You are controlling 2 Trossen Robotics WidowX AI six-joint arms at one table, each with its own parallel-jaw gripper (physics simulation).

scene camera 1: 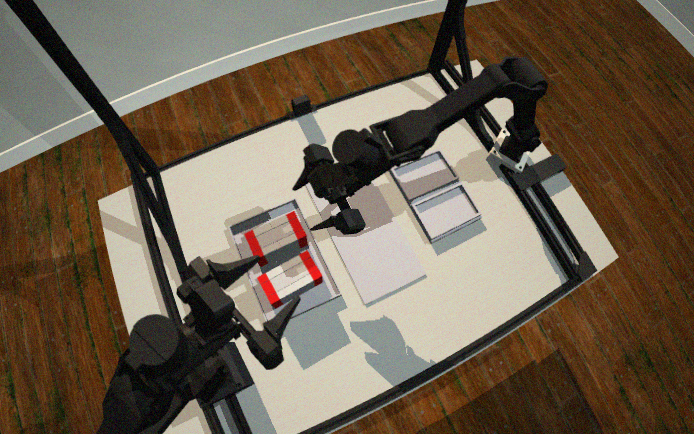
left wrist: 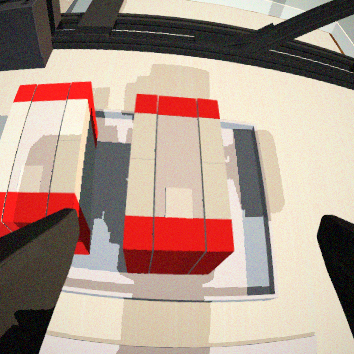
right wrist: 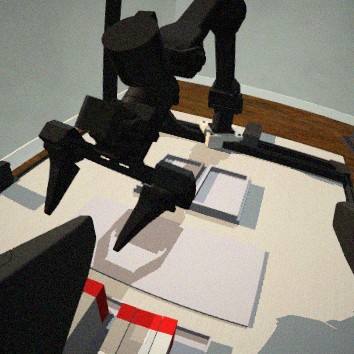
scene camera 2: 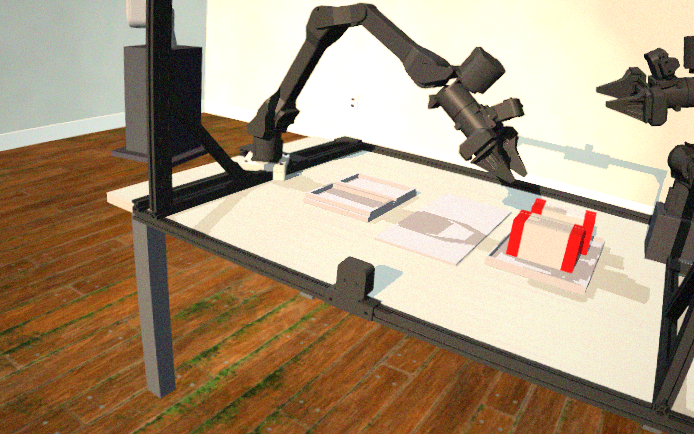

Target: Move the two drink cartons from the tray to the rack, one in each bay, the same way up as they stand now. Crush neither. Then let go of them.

Observation:
The left gripper is open, with nothing in its grasp. The right gripper is open, with nothing in its grasp. Also in view: a pale grey mat and a grey tray.
The left gripper shows as well in scene camera 1, in the left wrist view and in the right wrist view. The right gripper also shows in the right wrist view and in scene camera 2.

